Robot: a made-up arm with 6 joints. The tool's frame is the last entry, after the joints. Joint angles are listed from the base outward. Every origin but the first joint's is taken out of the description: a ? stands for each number. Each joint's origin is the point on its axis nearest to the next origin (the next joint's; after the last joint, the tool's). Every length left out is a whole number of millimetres.
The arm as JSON. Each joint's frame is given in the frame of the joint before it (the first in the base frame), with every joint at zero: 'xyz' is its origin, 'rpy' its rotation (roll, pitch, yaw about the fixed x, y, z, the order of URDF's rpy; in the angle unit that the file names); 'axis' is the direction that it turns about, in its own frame. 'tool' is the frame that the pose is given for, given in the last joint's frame.
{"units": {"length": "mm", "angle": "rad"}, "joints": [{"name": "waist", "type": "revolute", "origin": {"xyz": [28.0, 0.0, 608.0], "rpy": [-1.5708, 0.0, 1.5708]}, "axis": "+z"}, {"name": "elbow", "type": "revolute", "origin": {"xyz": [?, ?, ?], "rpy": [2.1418, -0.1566, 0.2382]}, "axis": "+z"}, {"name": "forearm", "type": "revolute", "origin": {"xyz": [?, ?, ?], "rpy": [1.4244, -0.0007, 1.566]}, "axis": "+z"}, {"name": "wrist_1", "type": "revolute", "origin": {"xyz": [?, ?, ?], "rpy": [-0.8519, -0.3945, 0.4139]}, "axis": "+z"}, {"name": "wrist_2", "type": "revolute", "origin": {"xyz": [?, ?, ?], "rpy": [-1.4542, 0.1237, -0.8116]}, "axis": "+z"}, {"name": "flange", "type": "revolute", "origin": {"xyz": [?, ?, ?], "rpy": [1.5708, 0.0, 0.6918]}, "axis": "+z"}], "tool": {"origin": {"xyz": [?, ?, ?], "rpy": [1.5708, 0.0, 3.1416]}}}
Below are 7 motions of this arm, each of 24 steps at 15 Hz.
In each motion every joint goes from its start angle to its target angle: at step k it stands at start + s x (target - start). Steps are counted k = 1, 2, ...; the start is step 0. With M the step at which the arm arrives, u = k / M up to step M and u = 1 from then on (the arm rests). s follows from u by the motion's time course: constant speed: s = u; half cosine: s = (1 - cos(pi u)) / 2; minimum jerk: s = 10 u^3 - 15 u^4 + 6 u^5.
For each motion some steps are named. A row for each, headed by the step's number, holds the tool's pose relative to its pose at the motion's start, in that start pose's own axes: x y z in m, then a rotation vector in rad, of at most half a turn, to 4 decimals.
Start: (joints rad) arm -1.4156 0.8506 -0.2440 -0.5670 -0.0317 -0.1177
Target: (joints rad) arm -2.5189 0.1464 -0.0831 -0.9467 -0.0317 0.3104
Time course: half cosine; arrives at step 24
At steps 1, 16, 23, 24:
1: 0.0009 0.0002 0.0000 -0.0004 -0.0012 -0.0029
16: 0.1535 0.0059 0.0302 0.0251 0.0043 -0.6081
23: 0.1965 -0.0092 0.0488 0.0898 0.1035 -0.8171
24: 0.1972 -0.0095 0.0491 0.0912 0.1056 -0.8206

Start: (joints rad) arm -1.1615 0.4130 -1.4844 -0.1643 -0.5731 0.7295
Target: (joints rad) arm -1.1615 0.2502 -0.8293 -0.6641 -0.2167 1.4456
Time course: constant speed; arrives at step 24
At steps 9, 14, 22, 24:
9: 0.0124 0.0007 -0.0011 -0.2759 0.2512 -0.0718
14: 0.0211 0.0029 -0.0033 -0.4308 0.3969 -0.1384
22: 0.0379 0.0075 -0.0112 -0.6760 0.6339 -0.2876
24: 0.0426 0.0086 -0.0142 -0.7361 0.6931 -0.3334

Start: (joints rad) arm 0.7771 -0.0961 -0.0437 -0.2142 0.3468 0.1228
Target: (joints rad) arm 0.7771 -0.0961 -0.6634 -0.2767 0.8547 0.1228
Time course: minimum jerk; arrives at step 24
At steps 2, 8, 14, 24:
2: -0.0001 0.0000 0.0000 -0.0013 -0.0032 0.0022
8: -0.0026 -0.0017 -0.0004 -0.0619 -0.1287 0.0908
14: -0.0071 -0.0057 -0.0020 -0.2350 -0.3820 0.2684
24: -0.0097 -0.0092 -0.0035 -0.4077 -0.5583 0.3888

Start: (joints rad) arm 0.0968 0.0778 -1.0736 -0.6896 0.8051 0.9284
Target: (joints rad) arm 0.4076 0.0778 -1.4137 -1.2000 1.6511 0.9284
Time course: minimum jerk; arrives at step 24
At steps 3, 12, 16, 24:
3: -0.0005 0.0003 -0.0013 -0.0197 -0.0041 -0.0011
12: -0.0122 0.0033 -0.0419 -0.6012 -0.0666 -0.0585
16: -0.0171 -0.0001 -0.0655 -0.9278 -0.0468 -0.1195
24: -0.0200 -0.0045 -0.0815 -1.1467 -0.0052 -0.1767

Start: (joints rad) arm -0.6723 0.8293 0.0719 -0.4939 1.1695 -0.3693
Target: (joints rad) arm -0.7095 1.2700 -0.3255 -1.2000 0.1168 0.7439
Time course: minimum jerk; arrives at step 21
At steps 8, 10, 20, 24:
8: 0.0159 0.0213 0.0278 -0.2793 0.2058 -0.2349
10: 0.0262 0.0371 0.0447 -0.3896 0.2827 -0.4350
20: 0.0582 0.0867 0.1034 -0.3177 0.2894 -1.1992
24: 0.0582 0.0868 0.1035 -0.3169 0.2891 -1.2006

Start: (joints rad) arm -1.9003 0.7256 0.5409 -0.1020 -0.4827 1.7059
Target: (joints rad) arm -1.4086 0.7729 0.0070 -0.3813 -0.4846 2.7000
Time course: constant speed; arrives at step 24
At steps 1, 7, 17, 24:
1: 0.0015 -0.0023 0.0023 0.0116 0.0153 -0.0065
7: 0.0106 -0.0173 0.0144 0.0824 0.1060 -0.0413
17: 0.0249 -0.0454 0.0289 0.2022 0.2531 -0.0824
24: 0.0342 -0.0670 0.0345 0.2847 0.3528 -0.0985

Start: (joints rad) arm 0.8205 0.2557 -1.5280 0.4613 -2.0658 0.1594
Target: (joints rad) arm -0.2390 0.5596 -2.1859 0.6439 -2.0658 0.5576
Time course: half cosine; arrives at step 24
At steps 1, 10, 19, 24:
1: -0.0010 0.0002 0.0000 0.0032 0.0069 -0.0015
10: -0.0765 0.0231 0.0152 0.3289 0.5718 -0.1042
19: -0.1484 0.0655 0.0680 0.9731 1.2423 -0.1416
24: -0.1576 0.0737 0.0805 1.1239 1.3448 -0.1329

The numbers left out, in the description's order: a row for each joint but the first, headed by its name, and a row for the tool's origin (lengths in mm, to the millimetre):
elbow: -48.0 56.0 0.0
forearm: 151.0 -158.0 0.0
wrist_1: -14.0 29.0 0.0
wrist_2: 8.0 -4.0 0.0
flange: -19.0 -37.0 0.0
tool: 54.0 -13.0 0.0

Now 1 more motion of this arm.
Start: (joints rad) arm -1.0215 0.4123 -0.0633 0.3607 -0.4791 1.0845
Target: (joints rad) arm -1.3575 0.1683 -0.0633 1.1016 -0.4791 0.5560
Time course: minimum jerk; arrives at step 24
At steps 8, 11, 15, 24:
8: -0.0023 0.0029 0.0086 0.0479 0.0149 0.0975
11: -0.0049 0.0057 0.0168 0.1015 0.0314 0.1955
15: -0.0089 0.0097 0.0276 0.1866 0.0582 0.3328
24: -0.0131 0.0132 0.0367 0.2721 0.0874 0.4537

